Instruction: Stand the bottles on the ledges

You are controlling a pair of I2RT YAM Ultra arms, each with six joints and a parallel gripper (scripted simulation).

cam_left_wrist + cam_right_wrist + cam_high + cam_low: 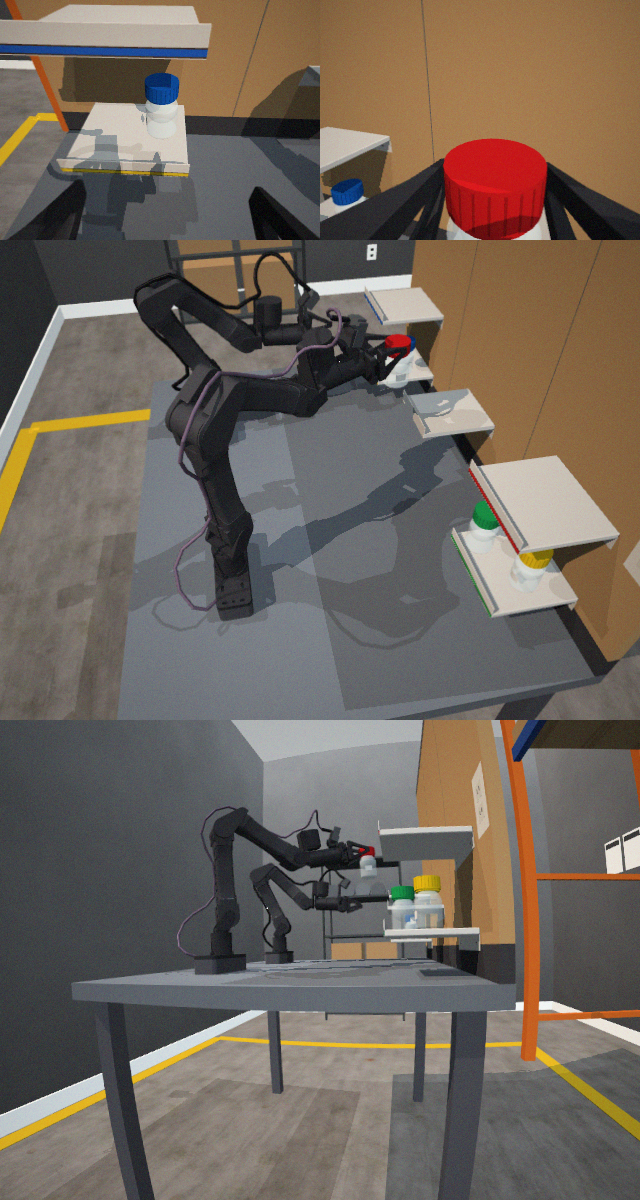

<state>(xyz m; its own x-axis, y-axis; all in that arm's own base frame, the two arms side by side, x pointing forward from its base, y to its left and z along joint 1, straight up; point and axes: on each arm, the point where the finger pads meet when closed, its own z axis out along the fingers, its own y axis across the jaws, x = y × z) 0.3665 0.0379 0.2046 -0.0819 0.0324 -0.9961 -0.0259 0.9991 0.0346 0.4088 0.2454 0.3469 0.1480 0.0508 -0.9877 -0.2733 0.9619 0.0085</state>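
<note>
The blue-capped bottle is 22 cm ahead of my left hand and 11 cm below it. Also, from my left hand: green-capped bottle: 14 cm ahead, 68 cm to the right, 11 cm below; brown wall: 31 cm ahead, 36 cm to the right, 20 cm above; red-capped bottle: 6 cm ahead, 35 cm to the right, 9 cm above.
</note>
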